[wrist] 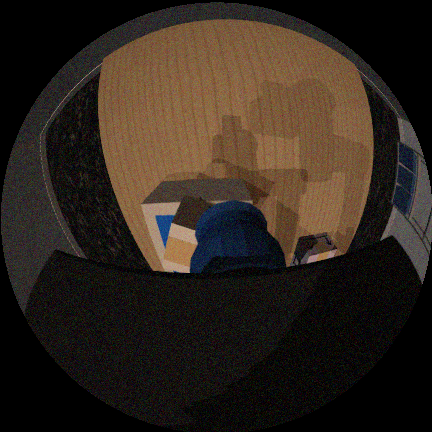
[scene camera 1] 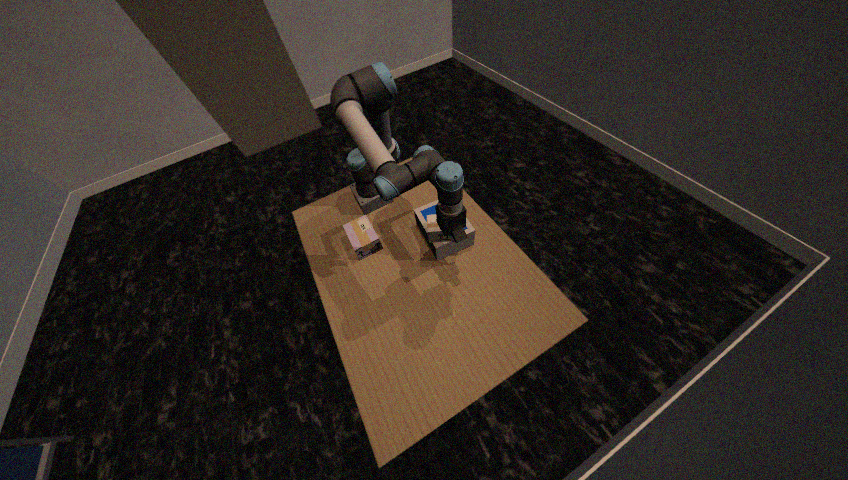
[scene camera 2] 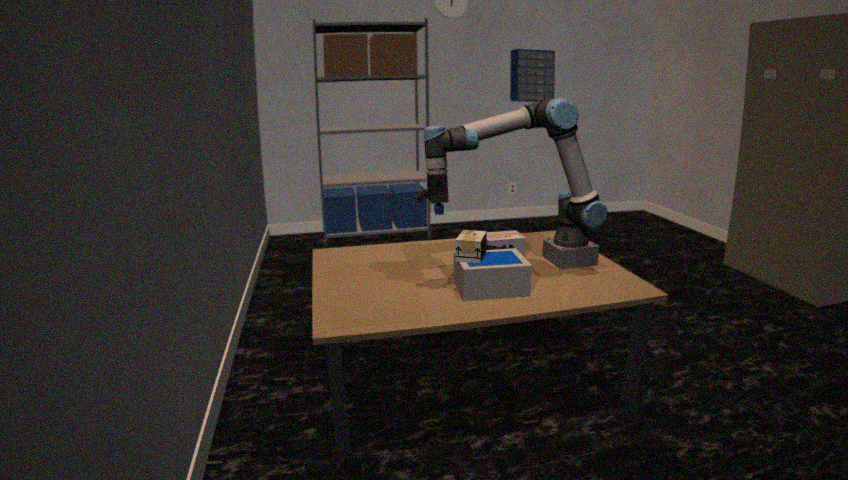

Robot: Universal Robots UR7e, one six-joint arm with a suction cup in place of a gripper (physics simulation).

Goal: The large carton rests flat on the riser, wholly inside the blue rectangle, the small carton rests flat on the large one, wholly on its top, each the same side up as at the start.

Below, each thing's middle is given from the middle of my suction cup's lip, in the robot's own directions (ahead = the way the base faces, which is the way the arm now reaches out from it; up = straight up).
Scene:
Right now the small carton (scene camera 2: 470, 246) is 120 mm behind my suction cup, 10 mm to the left of it and 140 mm below it. Also, from my suction cup: large carton (scene camera 1: 364, 240) 320 mm behind, 340 mm to the right, 250 mm below; grey riser (scene camera 1: 440, 250) 190 mm behind, 40 mm to the left, 240 mm below.

